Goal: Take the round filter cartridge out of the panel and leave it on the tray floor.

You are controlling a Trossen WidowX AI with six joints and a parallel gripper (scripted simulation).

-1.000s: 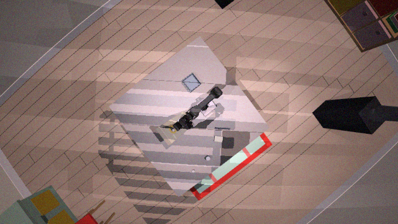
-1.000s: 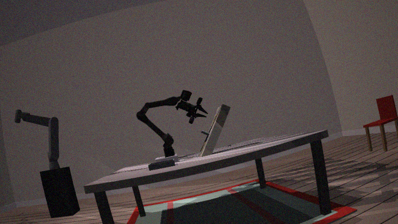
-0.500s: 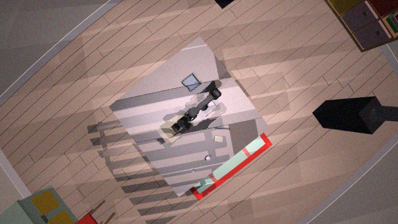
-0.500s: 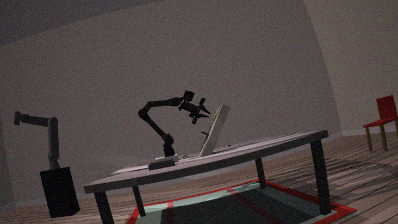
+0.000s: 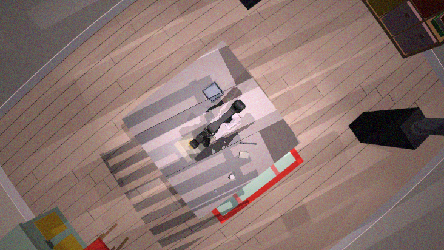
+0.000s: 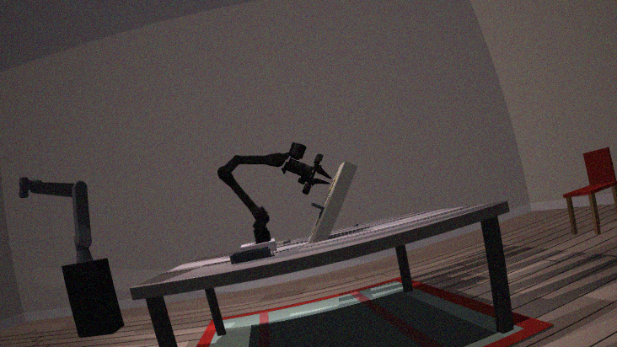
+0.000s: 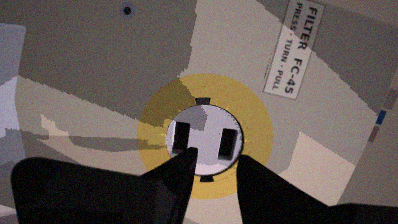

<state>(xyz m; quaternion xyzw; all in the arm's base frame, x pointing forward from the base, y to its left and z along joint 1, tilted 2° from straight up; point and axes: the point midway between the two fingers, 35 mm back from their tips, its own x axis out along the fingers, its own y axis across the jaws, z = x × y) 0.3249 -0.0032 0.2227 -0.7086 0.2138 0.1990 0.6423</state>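
My gripper tip is 2 cm short of the round grey filter cartridge and 2 cm above it. Also, from my gripper tip: blue-grey square tray (42 cm behind, 27 cm to the right, 24 cm below); then beige service panel (10 cm below, 2 cm behind); then pale block (40 cm to the left, 25 cm behind, 24 cm below).
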